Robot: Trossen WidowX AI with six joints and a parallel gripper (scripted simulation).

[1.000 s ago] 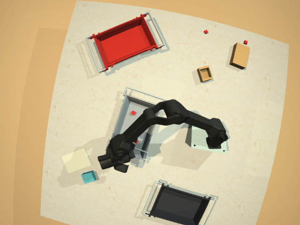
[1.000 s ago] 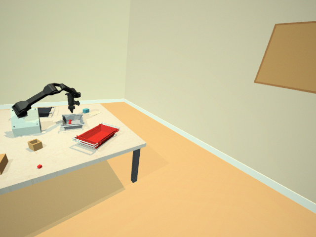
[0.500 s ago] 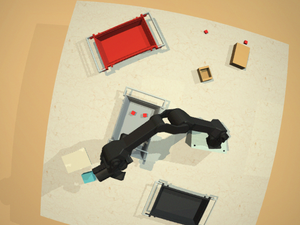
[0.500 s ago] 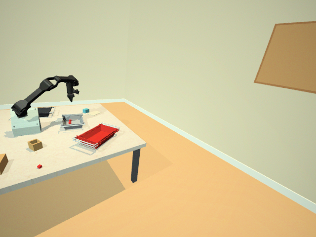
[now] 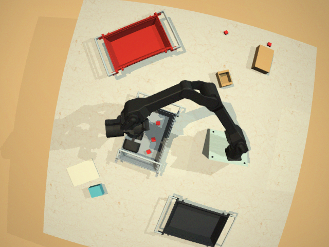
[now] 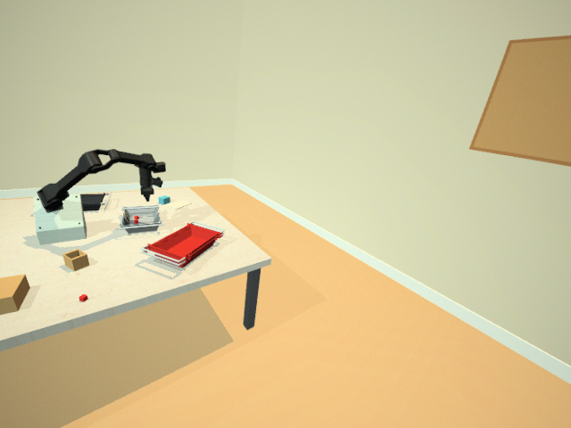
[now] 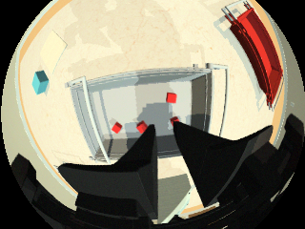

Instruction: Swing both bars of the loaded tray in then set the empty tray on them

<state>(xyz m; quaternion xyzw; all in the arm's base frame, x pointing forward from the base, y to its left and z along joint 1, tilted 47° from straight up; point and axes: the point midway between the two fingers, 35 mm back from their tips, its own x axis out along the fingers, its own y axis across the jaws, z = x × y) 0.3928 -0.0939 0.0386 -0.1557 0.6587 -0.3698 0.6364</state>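
Now: gripper tip 450 mm to the right of the black tray, 280 mm past it and 110 mm above it. Round my gripper tip: cream flat pad (280 mm ahead, 240 mm to the left, 150 mm below); then teal cube (320 mm to the left, 210 mm ahead, 130 mm below); then wooden box (370 mm behind, 240 mm to the right, 140 mm below).
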